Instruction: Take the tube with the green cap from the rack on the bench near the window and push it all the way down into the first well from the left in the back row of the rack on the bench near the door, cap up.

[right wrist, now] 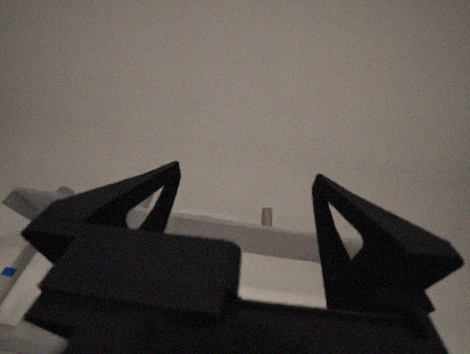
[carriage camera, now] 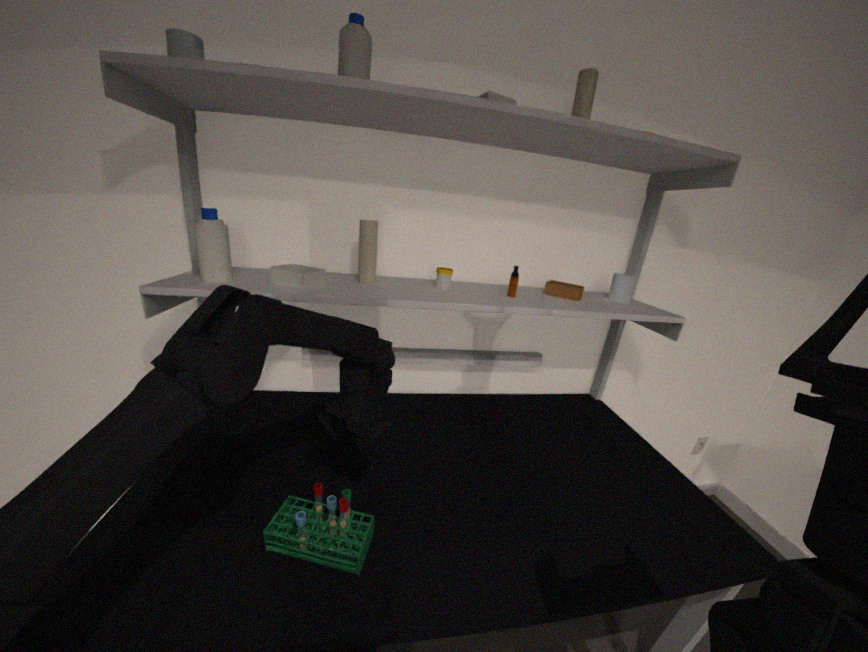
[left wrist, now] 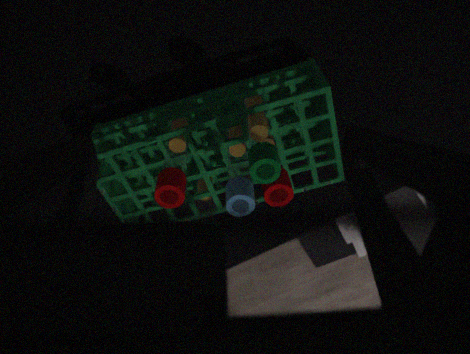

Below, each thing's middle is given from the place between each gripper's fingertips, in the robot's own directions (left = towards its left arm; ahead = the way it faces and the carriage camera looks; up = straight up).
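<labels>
There is the green rack [carriage camera: 348,553], 63 cm below my right hand, and it is also 28 cm ahead of that hand and 49 cm to the left of it.
With respect to that same green rack, my left hand is 150 mm above it, 90 mm past it and 50 mm to the right of it. Going by its middle, the rack is nearer to my left hand than to my right hand.
</labels>
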